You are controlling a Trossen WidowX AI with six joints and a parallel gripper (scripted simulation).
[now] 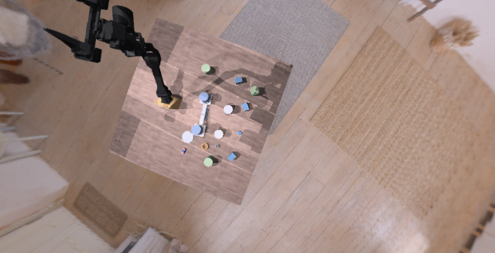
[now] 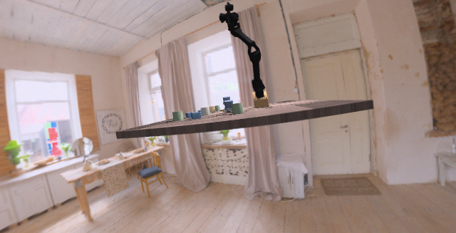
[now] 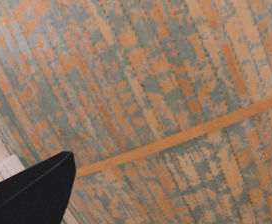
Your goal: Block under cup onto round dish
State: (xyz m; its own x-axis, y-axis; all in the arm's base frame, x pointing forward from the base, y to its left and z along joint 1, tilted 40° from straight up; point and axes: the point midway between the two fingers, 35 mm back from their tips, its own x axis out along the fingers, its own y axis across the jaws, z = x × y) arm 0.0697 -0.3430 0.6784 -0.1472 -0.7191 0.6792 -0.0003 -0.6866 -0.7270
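Right now my gripper tip is 10 cm short of the cup, 6 cm to the left of it and 80 cm above it. The rest, counted from my gripper tip: balance beam (11 cm ahead, 21 cm to the right, 82 cm below); white cylinder (31 cm ahead, 15 cm to the right, 82 cm below); round dish (43 cm to the right, 86 cm below).
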